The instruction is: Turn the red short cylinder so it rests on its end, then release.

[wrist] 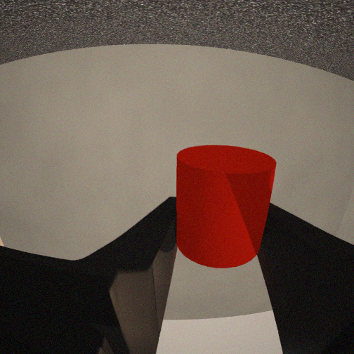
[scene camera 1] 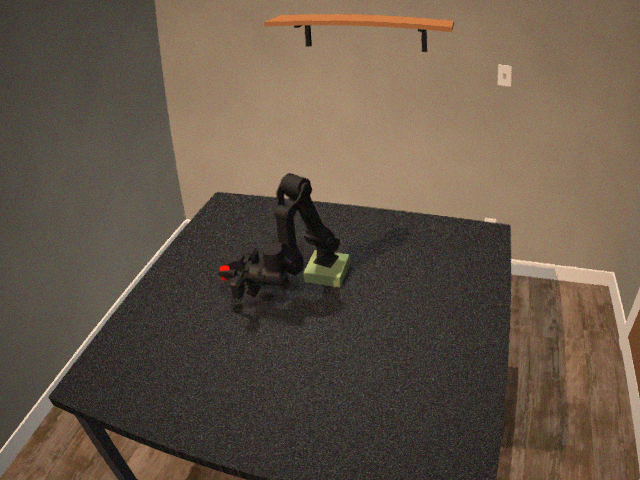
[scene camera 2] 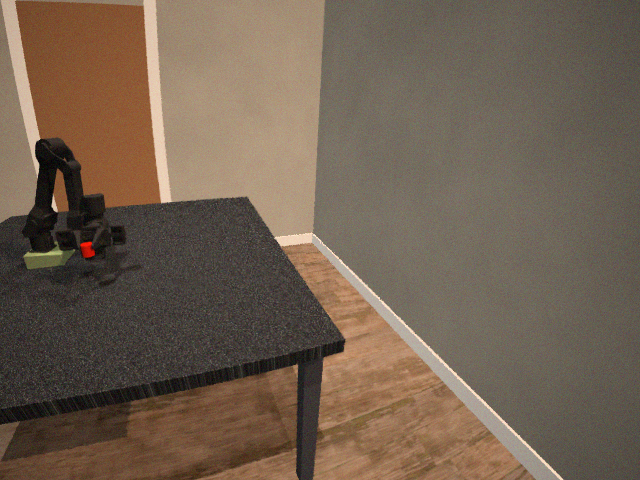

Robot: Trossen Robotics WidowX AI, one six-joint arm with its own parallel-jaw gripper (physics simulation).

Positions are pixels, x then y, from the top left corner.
Labels:
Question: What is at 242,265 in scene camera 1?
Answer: My gripper.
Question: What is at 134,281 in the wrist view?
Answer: My gripper.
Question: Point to a red short cylinder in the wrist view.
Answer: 223,192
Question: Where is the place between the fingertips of my gripper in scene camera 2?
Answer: At 85,248

